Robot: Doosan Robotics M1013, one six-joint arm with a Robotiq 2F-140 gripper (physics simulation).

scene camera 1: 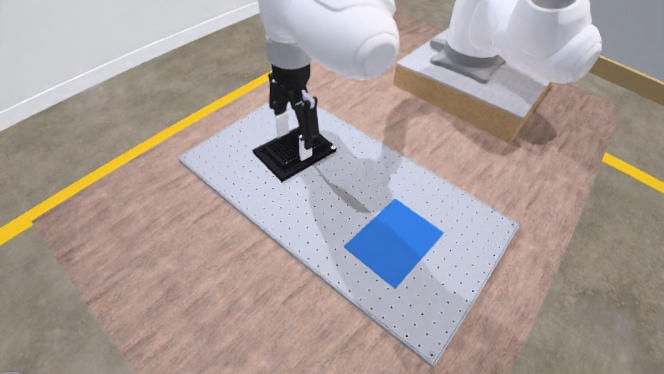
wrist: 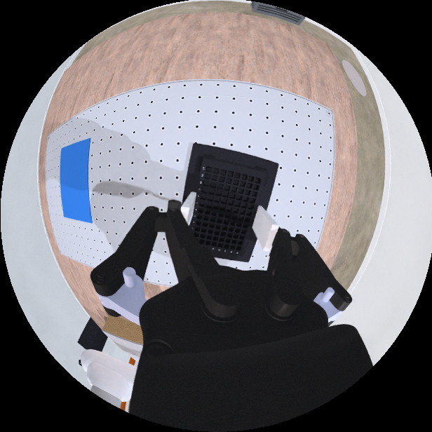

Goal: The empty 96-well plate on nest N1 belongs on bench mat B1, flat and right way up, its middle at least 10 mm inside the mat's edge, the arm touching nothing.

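Where they show: gripper, fingertip midpoint: point(scene camera 1: 294, 147); arm's base, origin of the base link: point(scene camera 1: 468, 61).
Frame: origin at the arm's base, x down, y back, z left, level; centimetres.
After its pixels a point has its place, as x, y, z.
Observation:
The black 96-well plate point(scene camera 1: 285, 150) @[4.7, -60.9, -17.6] point(wrist: 231, 186) sits flat, wells up, on the black nest N1 point(scene camera 1: 270, 164) @[5.9, -65.6, -17.9] point(wrist: 235, 153). My gripper point(scene camera 1: 294, 145) @[5.4, -58.2, -17.3] point(wrist: 224, 208) points down over it, with one pale finger pad against each long side of the plate, and is shut on the plate. In the wrist view part of the near pad-side contact is hard to see. The blue bench mat B1 point(scene camera 1: 395, 245) @[6.9, -64.5, 15.4] point(wrist: 76, 185) lies flat, with no plate on it, to the right of the nest in the scene view and to the left in the wrist view.
Nest and mat are on a grey perforated board point(scene camera 1: 240, 200) @[7.1, -76.6, -16.1] point(wrist: 300, 130). The white arm point(scene camera 1: 345, 35) @[-32.6, -67.6, 1.6] reaches in above the board. Its base stands on a wooden-sided plinth point(scene camera 1: 450, 107) @[6.4, -16.0, 3.6] behind the board. My arm's shadow falls between the nest and the mat.

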